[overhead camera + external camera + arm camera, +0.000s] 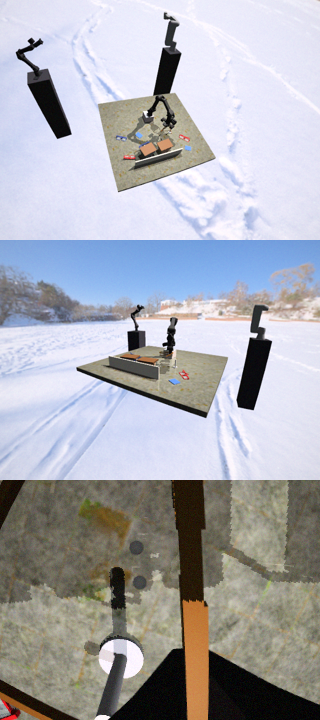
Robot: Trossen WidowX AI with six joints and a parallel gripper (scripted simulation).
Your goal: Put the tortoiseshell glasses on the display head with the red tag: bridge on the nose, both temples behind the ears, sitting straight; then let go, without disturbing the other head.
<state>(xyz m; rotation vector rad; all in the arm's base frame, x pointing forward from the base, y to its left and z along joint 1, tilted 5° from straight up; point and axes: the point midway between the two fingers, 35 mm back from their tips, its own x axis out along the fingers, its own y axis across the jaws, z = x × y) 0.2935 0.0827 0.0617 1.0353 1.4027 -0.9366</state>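
Right now the white post is 9 cm below my gripper tip, 7 cm to the left of it and 3 cm ahead of it. The rest, counted from my gripper tip: low white wall 31 cm ahead, 27 cm to the right, 6 cm below.
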